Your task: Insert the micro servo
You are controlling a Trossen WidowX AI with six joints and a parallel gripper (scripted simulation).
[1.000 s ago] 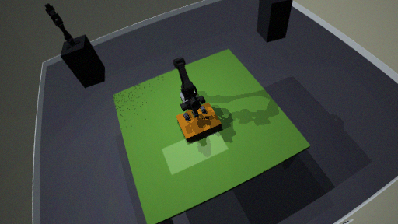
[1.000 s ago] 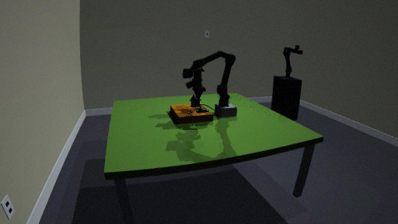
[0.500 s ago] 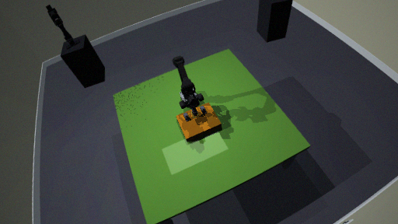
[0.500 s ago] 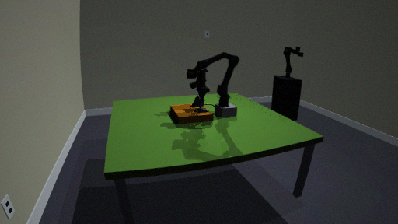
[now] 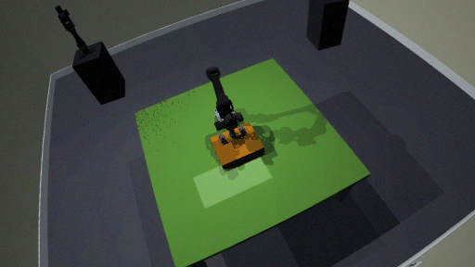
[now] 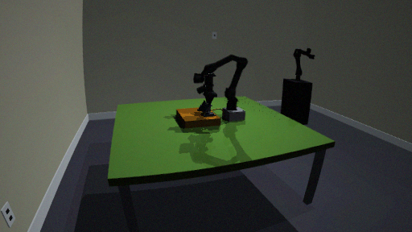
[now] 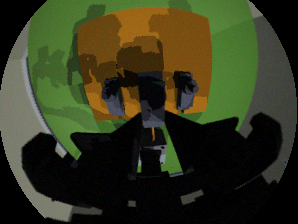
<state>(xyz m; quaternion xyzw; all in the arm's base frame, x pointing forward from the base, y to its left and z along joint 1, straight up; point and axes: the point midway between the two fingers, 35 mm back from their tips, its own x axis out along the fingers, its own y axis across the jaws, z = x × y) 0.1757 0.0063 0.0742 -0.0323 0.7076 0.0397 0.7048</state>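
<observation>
Right now my gripper tip is 120 mm short of the orange deck, 10 mm to the right of it and 80 mm above it.
</observation>
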